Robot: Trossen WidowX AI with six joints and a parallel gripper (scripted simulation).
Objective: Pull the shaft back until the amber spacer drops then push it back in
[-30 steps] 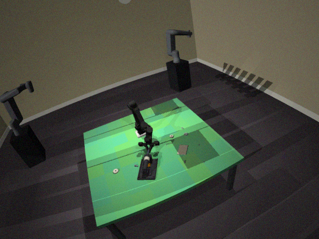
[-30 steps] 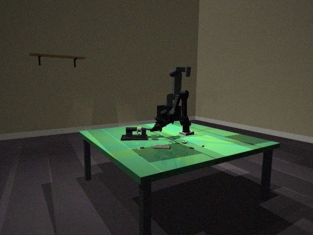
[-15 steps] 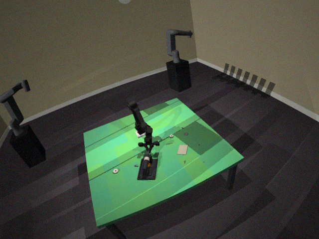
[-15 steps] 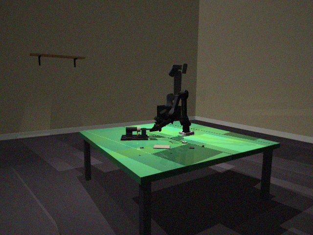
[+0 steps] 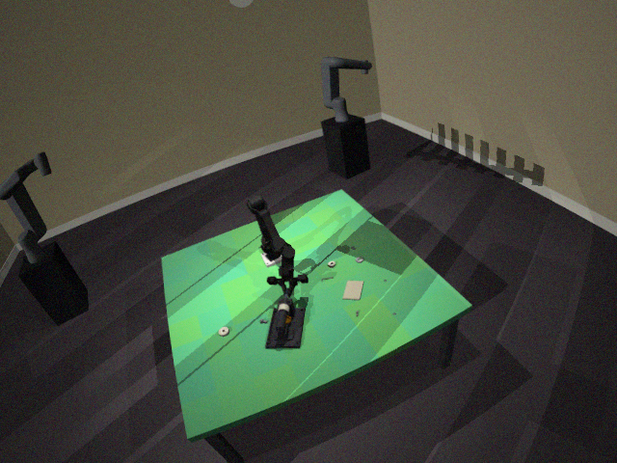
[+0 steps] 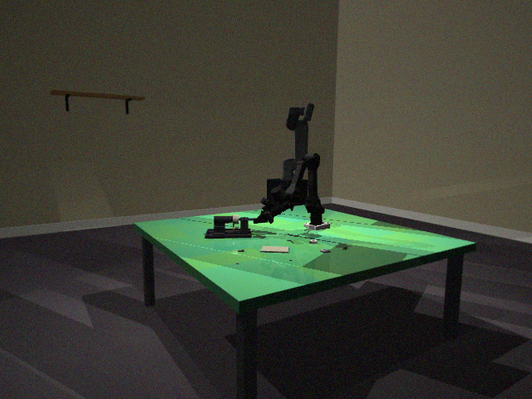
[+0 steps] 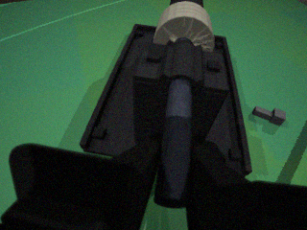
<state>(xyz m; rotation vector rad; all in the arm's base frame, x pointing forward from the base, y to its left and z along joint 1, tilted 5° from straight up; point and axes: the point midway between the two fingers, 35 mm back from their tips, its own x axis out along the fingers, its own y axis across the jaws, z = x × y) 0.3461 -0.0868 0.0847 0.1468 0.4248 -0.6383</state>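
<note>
Now: the white spacer 60 mm ahead of my gripper tip, 50 mm to the right of it and 20 mm above it. Round my gripper tip: shaft (30 mm ahead, 20 mm to the right, 20 mm above); amber spacer (80 mm ahead, 60 mm to the right, 30 mm below); dark two-part piece (140 mm to the right, 60 mm below).
</note>
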